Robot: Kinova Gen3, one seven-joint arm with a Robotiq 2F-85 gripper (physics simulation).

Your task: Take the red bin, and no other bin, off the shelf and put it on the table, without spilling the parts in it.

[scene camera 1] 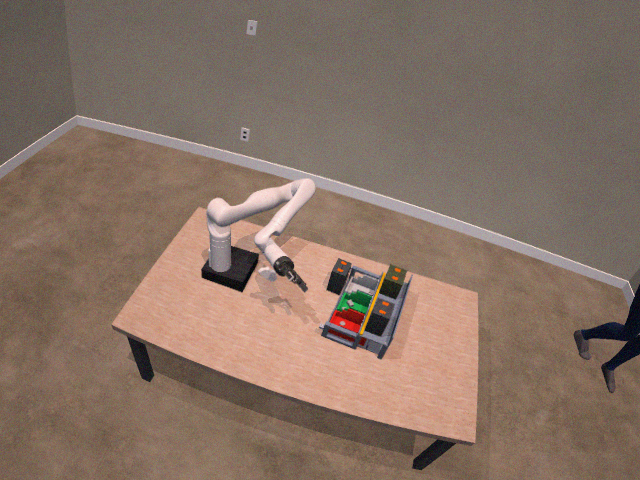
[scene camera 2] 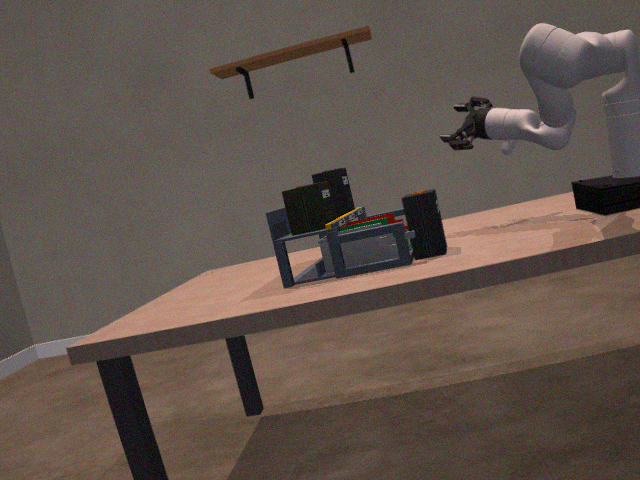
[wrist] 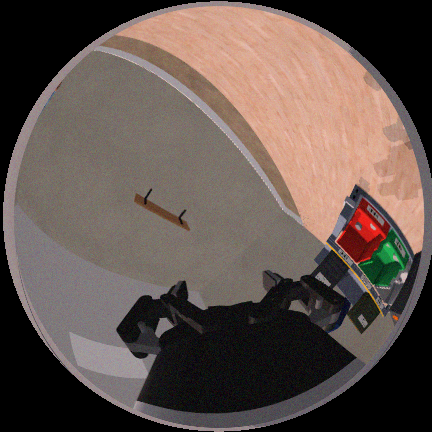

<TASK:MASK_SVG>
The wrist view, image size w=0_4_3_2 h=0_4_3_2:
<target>gripper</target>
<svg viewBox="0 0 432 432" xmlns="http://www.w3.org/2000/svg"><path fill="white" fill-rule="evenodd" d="M344 297L312 275L302 275L300 280L293 281L293 279L283 278L278 273L271 272L269 269L262 271L262 284L267 293L259 302L249 300L232 305L208 306L207 309L202 310L187 300L188 292L185 280L178 280L176 284L170 287L167 293L161 294L158 299L152 299L150 295L142 295L136 300L116 327L118 335L135 357L144 358L148 353L157 354L136 400L173 410L198 413L225 413L264 407L296 396L323 382L356 358L356 356L325 332L335 326ZM166 317L173 327L164 331L160 337L157 337L155 330L159 318ZM291 300L298 299L299 303L308 312L308 315L300 311L288 309Z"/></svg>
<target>red bin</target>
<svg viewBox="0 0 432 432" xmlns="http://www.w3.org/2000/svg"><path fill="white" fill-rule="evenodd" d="M363 197L345 229L336 240L355 263L371 257L380 241L386 238L390 227L381 214ZM357 221L360 222L362 225L360 230L358 230L355 227L355 223Z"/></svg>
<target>green bin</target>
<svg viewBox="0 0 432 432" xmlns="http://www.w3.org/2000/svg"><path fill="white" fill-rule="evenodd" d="M393 229L388 231L386 238L380 241L377 249L373 251L369 259L360 261L357 264L371 284L388 286L391 278L395 278L398 271L406 266L409 255Z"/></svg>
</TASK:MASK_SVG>
